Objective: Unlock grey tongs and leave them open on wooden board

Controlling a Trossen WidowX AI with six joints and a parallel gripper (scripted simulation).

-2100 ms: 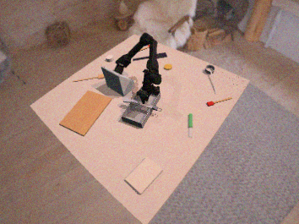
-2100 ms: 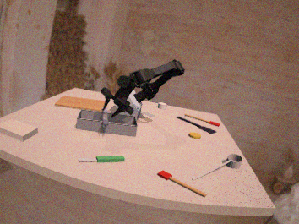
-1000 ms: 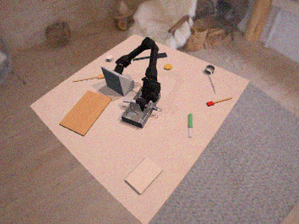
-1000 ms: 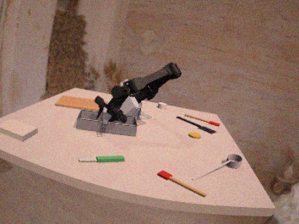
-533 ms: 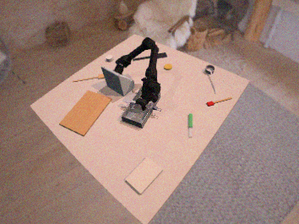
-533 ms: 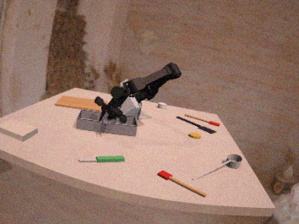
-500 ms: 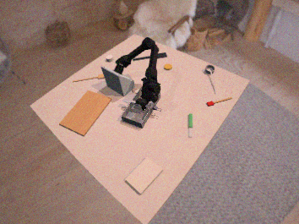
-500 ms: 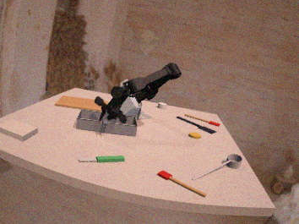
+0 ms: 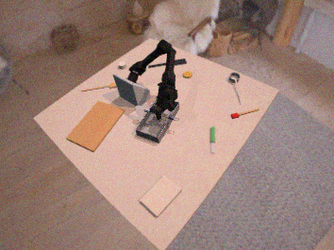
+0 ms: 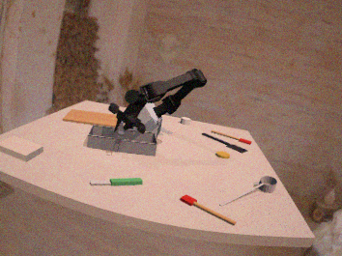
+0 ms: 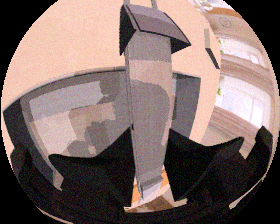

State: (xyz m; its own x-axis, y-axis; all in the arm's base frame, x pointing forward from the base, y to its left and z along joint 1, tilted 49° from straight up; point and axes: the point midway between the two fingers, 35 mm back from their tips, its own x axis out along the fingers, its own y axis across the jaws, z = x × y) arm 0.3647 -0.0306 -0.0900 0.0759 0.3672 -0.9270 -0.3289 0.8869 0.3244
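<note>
Now: gripper tip 3 cm past the grey roasting tin, 2 cm to the right of it and 4 cm above it. From my gripper tip the other things lie so: orange wooden board (34 cm behind, 27 cm to the right, 6 cm below); green-handled tool (32 cm ahead, 11 cm to the left, 6 cm below); pale block (32 cm ahead, 32 cm to the right, 5 cm below).
</note>
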